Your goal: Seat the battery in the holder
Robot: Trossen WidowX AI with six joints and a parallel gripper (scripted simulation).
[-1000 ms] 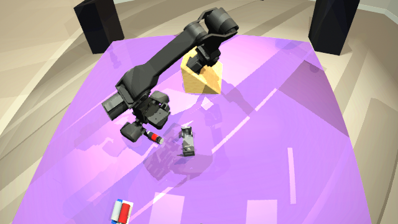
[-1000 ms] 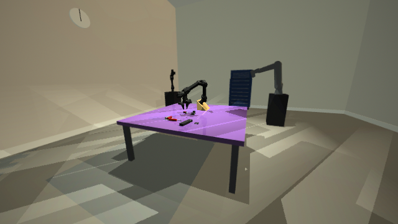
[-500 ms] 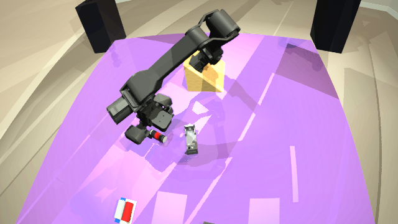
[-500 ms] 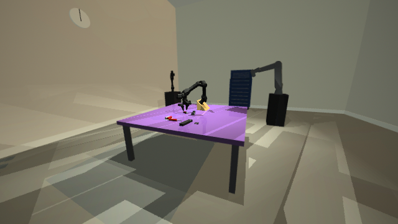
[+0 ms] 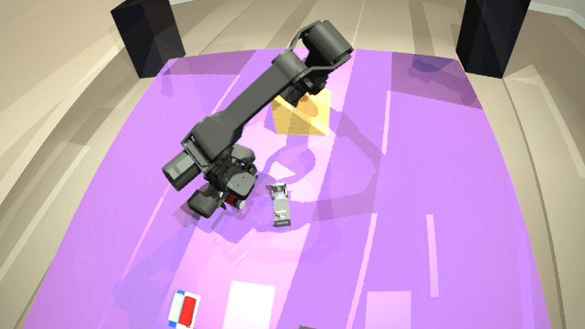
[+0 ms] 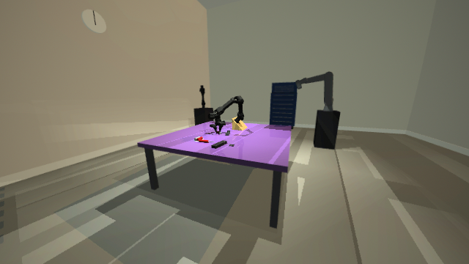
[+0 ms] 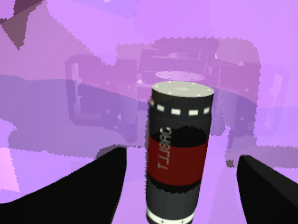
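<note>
My gripper tip is now right at the battery. Also, from my gripper tip: white object 30 cm ahead, 3 cm to the right; then black bar 35 cm ahead, 23 cm to the left.
</note>
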